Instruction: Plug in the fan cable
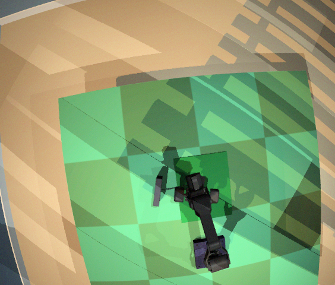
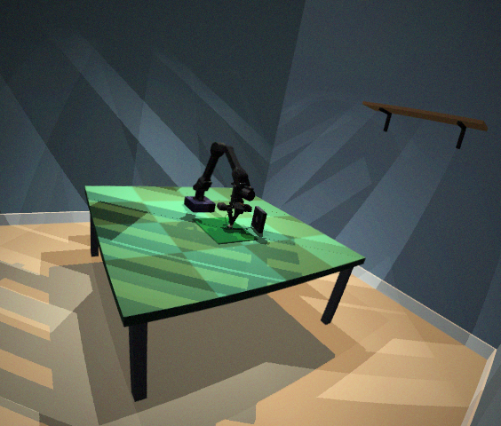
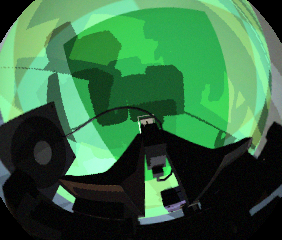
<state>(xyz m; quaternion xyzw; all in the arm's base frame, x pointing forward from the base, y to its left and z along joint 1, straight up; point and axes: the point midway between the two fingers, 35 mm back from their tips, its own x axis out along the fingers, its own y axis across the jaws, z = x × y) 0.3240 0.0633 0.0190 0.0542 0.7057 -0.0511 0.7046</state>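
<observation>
My gripper tip is now 40 mm above the white four-pin header and 10 mm past it. Round my gripper tip: black fan: 150 mm to the left, 20 mm ahead, 20 mm above; then dark plug: 10 mm behind, 10 mm above; then green board: 50 mm to the right, 50 mm below, 10 mm ahead.
</observation>
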